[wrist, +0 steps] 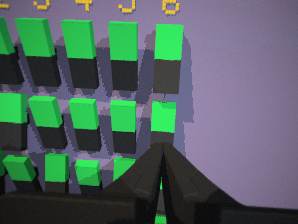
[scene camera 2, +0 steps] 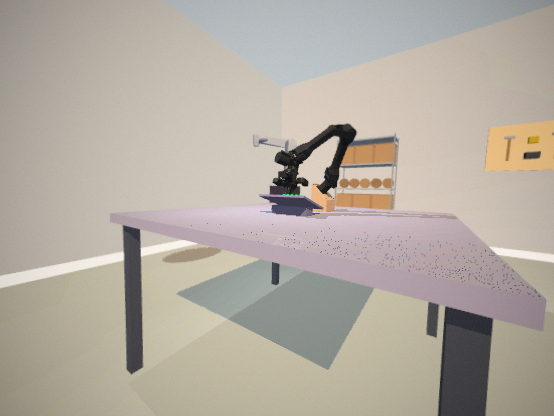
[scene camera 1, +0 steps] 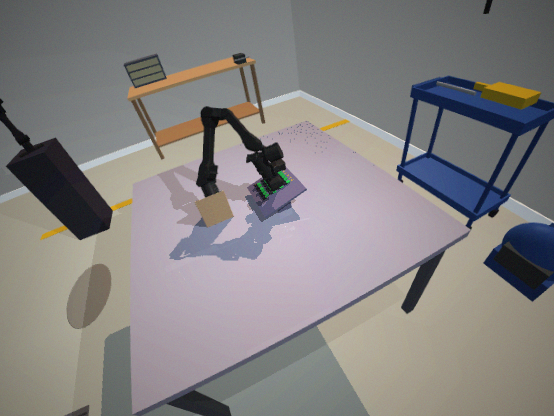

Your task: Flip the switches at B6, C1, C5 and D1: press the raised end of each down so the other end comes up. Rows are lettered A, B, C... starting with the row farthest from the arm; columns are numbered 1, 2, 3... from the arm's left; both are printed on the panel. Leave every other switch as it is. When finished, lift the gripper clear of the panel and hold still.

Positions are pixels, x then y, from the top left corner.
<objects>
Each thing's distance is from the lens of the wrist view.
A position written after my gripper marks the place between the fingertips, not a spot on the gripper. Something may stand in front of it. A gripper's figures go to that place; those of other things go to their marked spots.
my gripper (wrist: 162,149): 11 cm
switch (wrist: 163,113): 11 cm
</objects>
